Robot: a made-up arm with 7 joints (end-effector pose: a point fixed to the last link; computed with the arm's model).
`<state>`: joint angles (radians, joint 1 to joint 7).
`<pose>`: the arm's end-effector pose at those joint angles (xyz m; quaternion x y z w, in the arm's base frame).
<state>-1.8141 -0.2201 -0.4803 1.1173 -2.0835 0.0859 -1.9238</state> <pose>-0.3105 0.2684 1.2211 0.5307 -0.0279 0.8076 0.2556</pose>
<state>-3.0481 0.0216 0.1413 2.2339 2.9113 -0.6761 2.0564</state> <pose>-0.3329 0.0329 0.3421 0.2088 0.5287 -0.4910 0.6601</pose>
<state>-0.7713 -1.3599 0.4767 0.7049 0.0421 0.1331 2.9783</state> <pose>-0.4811 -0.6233 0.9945 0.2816 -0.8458 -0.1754 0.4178</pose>
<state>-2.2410 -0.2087 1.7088 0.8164 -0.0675 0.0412 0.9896</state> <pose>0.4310 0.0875 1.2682 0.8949 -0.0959 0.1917 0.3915</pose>
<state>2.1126 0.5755 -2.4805 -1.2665 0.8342 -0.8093 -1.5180</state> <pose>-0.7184 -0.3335 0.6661 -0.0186 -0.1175 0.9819 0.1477</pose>
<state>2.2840 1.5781 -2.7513 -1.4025 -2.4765 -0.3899 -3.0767</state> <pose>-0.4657 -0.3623 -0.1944 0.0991 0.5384 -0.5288 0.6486</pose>
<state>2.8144 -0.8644 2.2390 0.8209 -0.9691 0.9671 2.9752</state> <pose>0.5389 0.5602 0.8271 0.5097 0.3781 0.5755 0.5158</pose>
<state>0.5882 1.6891 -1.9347 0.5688 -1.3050 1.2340 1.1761</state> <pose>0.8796 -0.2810 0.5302 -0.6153 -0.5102 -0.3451 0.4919</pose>
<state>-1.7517 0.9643 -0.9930 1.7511 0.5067 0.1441 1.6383</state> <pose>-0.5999 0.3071 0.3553 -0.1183 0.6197 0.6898 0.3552</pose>
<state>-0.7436 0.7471 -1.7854 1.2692 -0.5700 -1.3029 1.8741</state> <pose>0.0789 0.6210 0.9430 0.9189 0.3523 0.0187 0.1764</pose>
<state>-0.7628 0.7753 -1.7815 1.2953 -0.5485 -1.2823 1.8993</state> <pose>0.0640 0.6318 0.9267 0.9085 0.3665 0.0350 0.1977</pose>
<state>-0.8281 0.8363 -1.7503 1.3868 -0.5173 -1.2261 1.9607</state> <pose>0.0007 0.6555 0.8720 0.8672 0.4154 0.0854 0.2608</pose>
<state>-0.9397 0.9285 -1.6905 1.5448 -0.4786 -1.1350 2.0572</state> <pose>-0.1187 0.6645 0.7731 0.7744 0.4970 0.1763 0.3496</pose>
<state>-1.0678 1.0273 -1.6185 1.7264 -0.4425 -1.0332 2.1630</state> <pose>-0.2551 0.6232 0.6561 0.6369 0.5820 0.2847 0.4178</pose>
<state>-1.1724 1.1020 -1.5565 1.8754 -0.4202 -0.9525 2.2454</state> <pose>-0.3521 0.5491 0.5625 0.5041 0.6405 0.3708 0.4452</pose>
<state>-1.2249 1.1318 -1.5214 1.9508 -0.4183 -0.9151 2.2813</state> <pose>-0.3912 0.5001 0.5170 0.4325 0.6646 0.4090 0.4516</pose>
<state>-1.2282 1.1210 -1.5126 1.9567 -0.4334 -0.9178 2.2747</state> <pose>-0.3917 0.4974 0.5124 0.4288 0.6648 0.4064 0.4572</pose>
